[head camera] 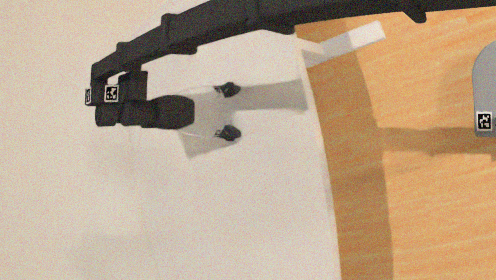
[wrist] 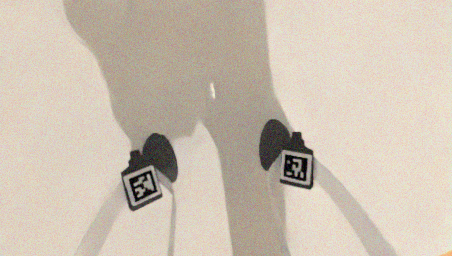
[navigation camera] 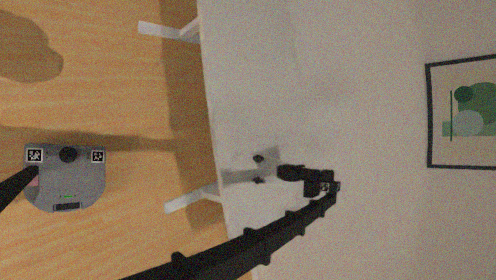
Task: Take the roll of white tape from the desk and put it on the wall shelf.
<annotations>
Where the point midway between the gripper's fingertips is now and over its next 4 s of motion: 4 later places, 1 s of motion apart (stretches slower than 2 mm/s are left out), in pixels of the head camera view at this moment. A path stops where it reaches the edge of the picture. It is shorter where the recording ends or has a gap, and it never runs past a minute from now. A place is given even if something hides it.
My gripper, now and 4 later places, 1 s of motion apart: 237, 111; 221, 111; 188, 111; 191, 111; 233, 107
</annotations>
